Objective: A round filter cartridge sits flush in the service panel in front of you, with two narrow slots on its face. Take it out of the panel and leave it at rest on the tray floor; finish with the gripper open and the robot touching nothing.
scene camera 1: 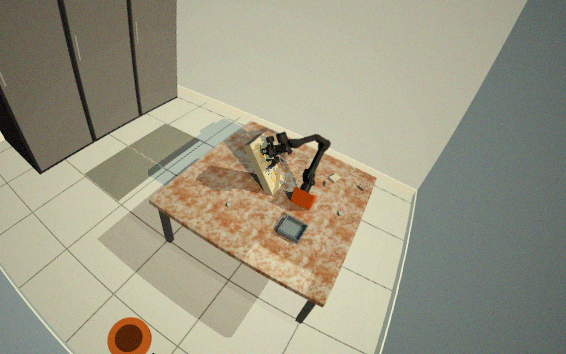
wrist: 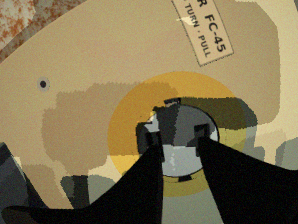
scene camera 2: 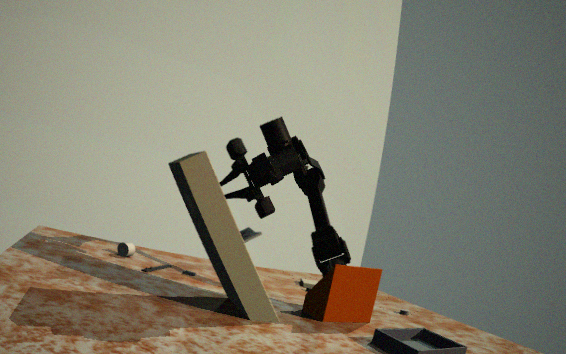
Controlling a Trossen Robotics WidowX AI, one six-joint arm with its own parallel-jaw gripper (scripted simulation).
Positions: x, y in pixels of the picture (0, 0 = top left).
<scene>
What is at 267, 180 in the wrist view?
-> My gripper.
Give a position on a round grey filter cartridge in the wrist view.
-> At 176, 128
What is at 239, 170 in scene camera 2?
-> My gripper.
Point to a tan service panel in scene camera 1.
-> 271, 183
</scene>
